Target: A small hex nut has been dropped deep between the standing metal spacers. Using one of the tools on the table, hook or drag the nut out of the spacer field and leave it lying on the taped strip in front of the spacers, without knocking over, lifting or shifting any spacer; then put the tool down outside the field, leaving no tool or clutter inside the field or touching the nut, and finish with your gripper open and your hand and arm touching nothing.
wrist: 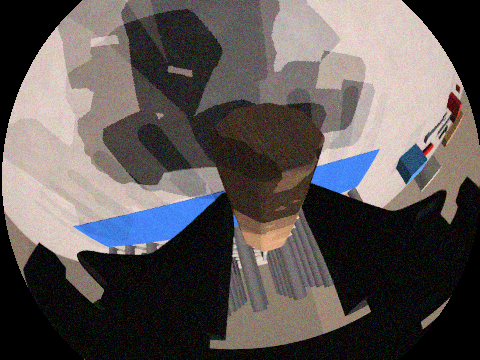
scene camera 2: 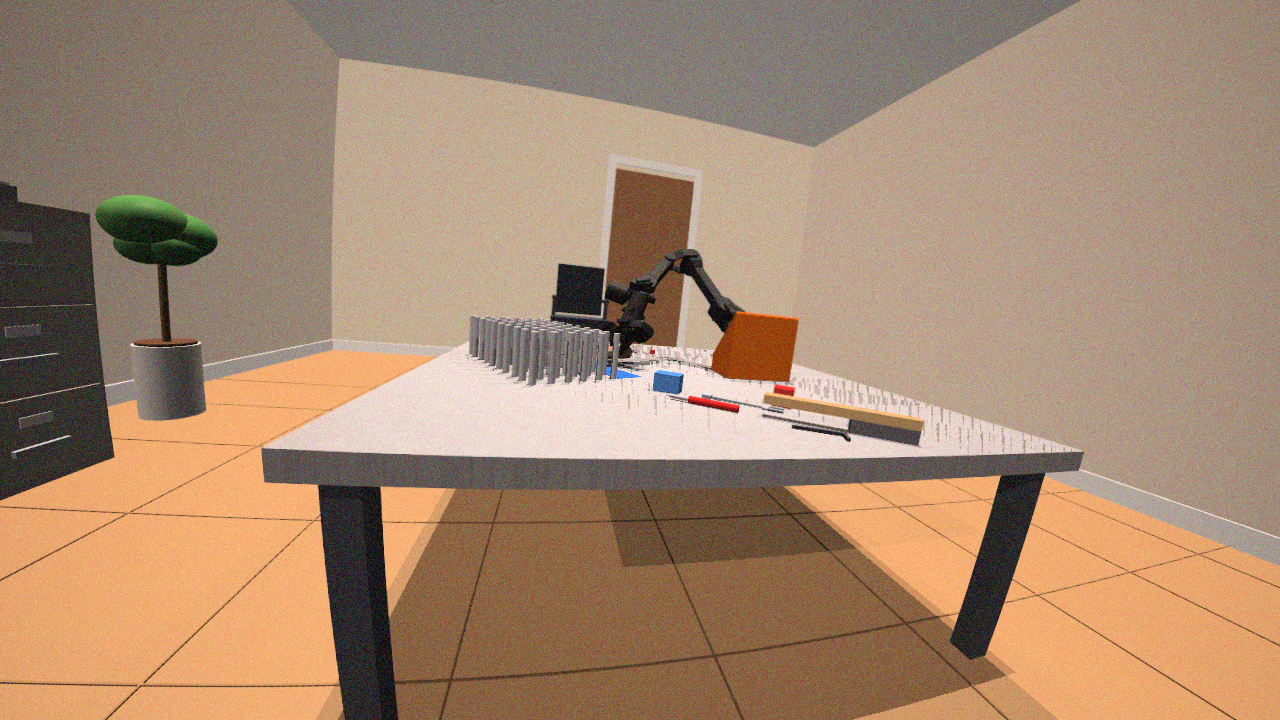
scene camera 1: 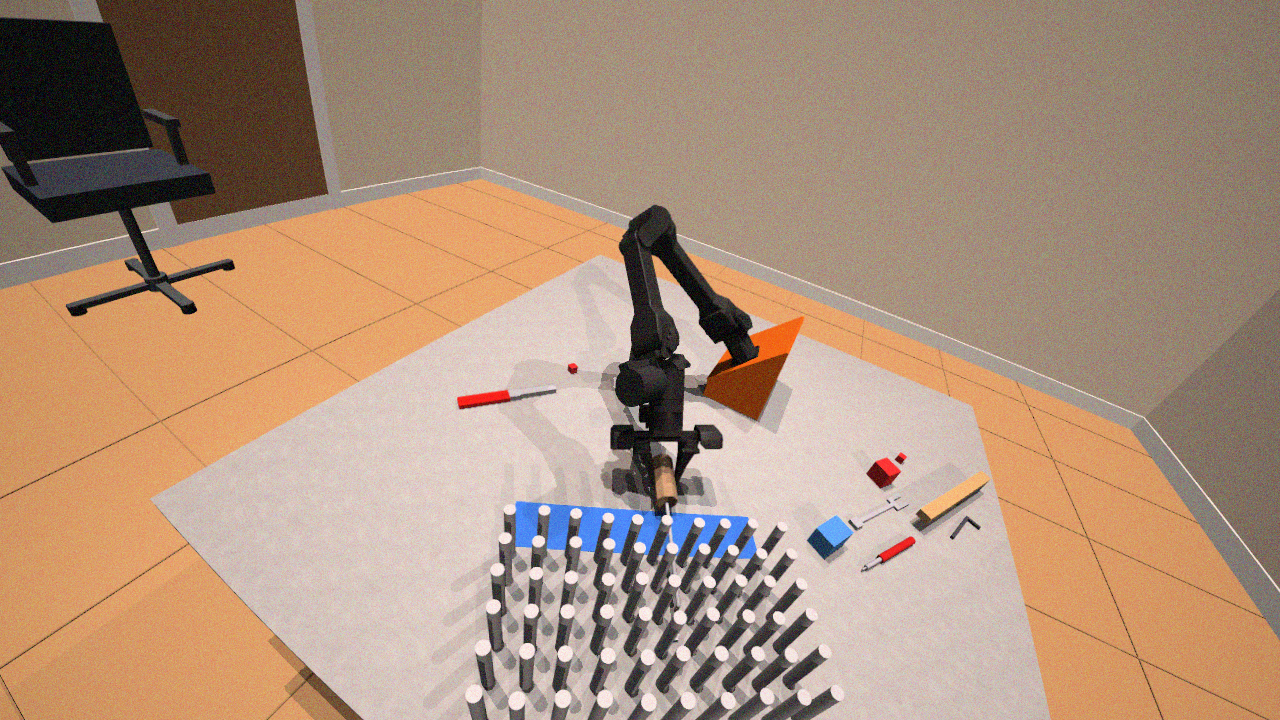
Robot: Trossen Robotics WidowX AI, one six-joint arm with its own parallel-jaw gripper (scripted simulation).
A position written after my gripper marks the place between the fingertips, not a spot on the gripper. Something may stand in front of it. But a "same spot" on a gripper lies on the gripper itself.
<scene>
my gripper: wrist; scene camera 2 615, 354; scene camera 1
same spot on my gripper: (scene camera 1: 687, 448) = (wrist: 367, 301)
</scene>
